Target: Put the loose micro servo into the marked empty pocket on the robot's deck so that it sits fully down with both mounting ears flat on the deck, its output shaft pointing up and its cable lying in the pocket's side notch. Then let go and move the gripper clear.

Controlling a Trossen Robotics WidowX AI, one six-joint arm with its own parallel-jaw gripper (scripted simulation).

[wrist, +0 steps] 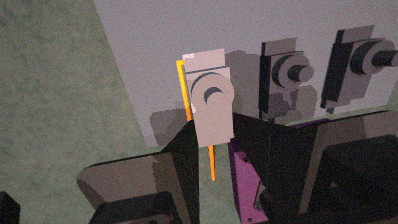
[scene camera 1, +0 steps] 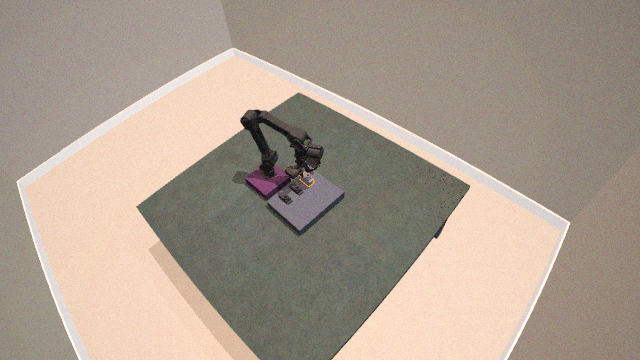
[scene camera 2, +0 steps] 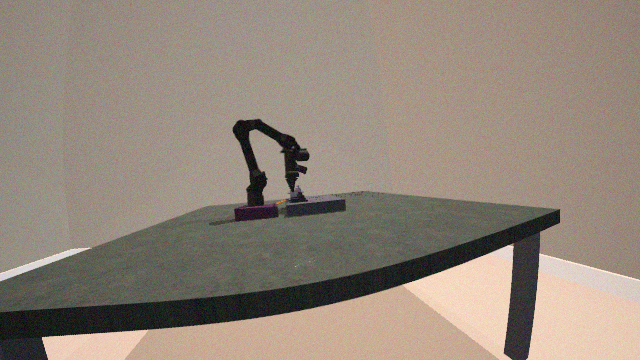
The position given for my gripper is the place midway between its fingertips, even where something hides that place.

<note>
I see my gripper (wrist: 212, 121), a micro servo (wrist: 211, 92) and a grey deck (scene camera 1: 304, 211).
The grey deck is seen too in the wrist view (wrist: 140, 44).
</note>
